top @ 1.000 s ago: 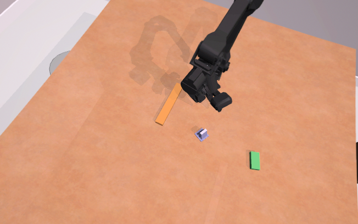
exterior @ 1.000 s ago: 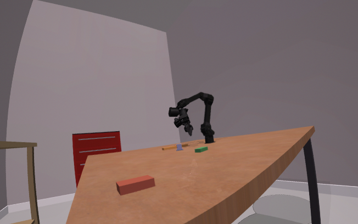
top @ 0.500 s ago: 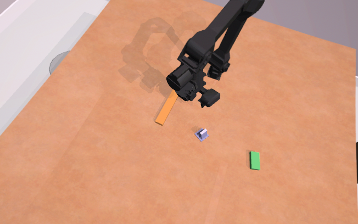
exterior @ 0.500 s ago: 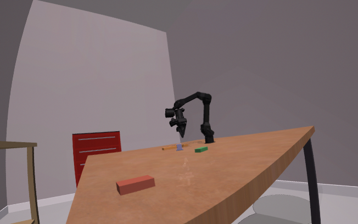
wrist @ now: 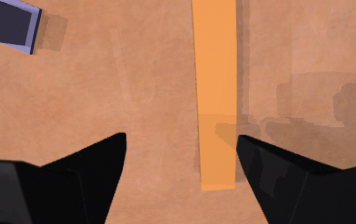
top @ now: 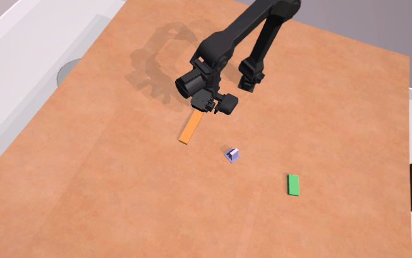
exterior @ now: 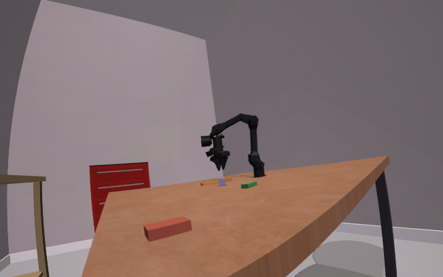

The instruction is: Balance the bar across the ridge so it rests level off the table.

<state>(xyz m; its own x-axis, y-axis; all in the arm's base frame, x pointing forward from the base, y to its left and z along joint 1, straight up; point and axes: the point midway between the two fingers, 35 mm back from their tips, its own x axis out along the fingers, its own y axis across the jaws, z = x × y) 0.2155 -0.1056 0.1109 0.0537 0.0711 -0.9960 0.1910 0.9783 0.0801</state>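
Right now my gripper tip is 2 cm short of the orange bar, 3 cm to the left of it and 7 cm above it. From my gripper tip the other things lie so: green block: 12 cm ahead, 36 cm to the left, 7 cm below; then white ridge: 10 cm ahead, 14 cm to the left, 4 cm below; then red block: 52 cm ahead, 60 cm to the left, 7 cm below.
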